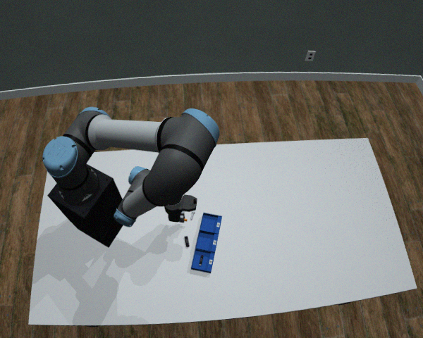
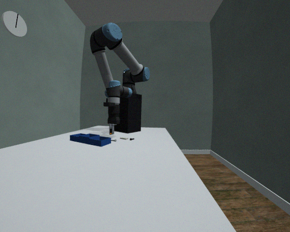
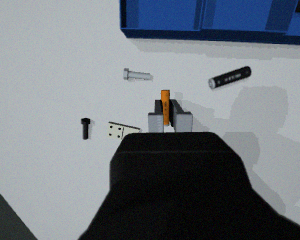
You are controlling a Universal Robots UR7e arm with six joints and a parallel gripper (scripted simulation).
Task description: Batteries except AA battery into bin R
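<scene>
My hand is 40 mm short of the silver bolt, 40 mm to the right of it and 50 mm above it. The rest, counted from my hand: black screw: 30 mm behind, 130 mm to the left, 50 mm below; dotted piece: 40 mm behind, 70 mm to the left, 50 mm below; orange battery: 10 mm below.
</scene>
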